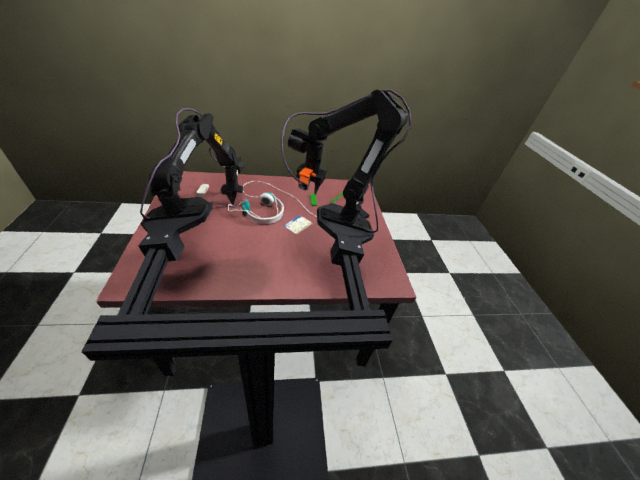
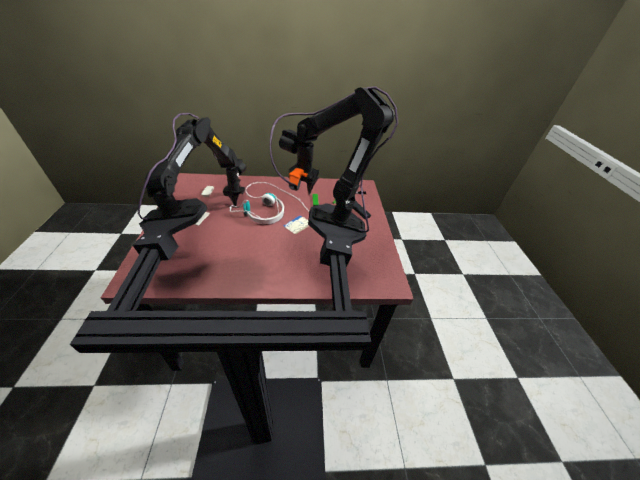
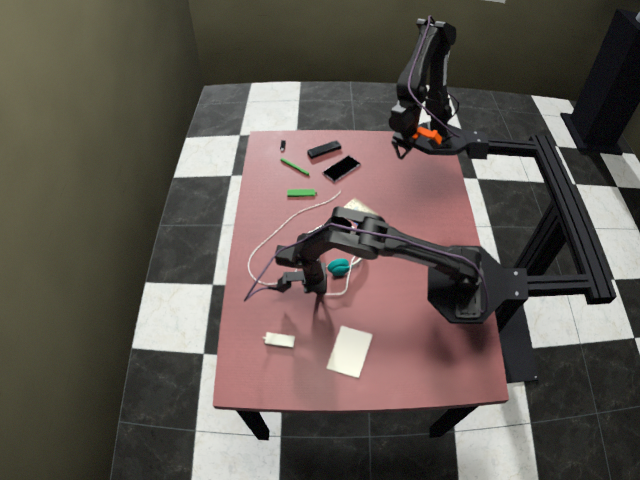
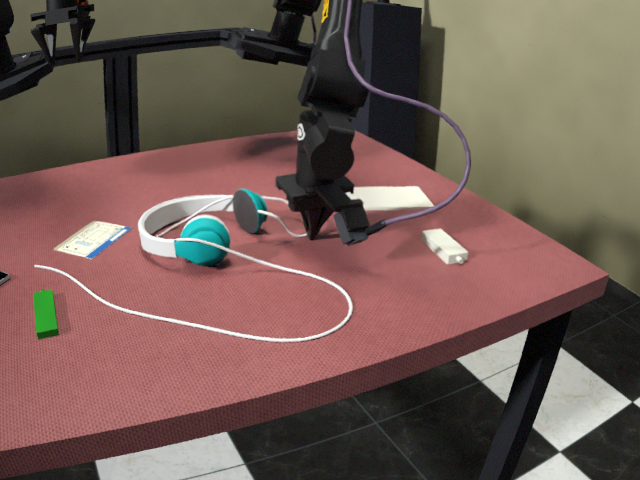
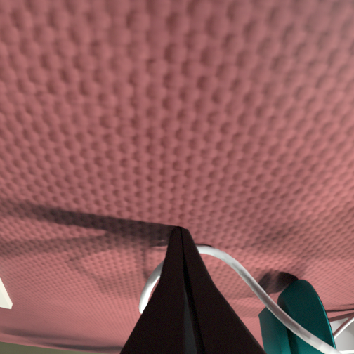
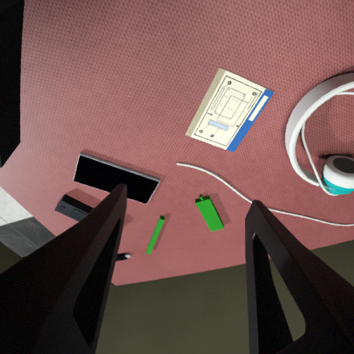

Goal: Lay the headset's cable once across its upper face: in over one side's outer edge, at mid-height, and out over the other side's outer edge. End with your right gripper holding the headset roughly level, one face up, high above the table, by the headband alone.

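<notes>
The headset's white headband lies on the table between a near teal ear cup and a far one. The white cable passes over the near cup, curves across the table and ends near the green box. Another stretch runs inside the headband and loops out past the far cup to my left gripper, shut on it low over the table. My right gripper is open, empty and high.
A printed card lies beside the headband. A phone, black box, green box and green stick lie farther off. A white block and a pale pad lie past my left gripper.
</notes>
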